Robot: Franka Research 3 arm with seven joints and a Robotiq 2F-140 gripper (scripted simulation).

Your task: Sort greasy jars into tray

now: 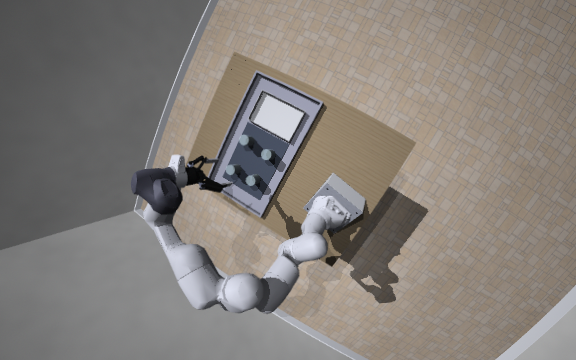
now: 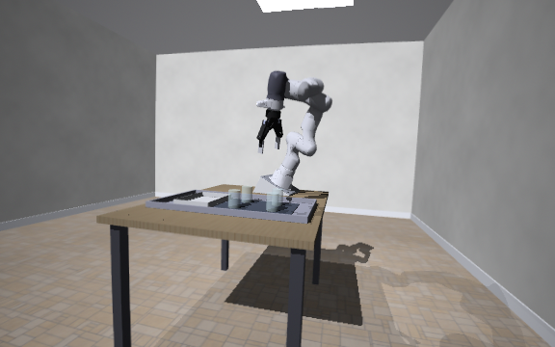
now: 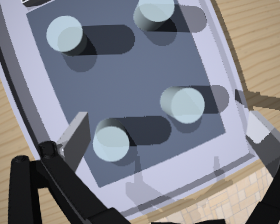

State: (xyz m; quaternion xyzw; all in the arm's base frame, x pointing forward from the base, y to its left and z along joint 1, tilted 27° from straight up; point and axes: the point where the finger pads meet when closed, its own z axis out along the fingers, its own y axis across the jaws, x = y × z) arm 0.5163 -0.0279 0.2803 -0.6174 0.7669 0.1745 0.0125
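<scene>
My gripper is now 10 mm past the dark drying mat, 50 mm to the left of it and 310 mm above it. From my hand the other things lie so: white tray 20 mm ahead, 370 mm to the right, 300 mm below.
</scene>
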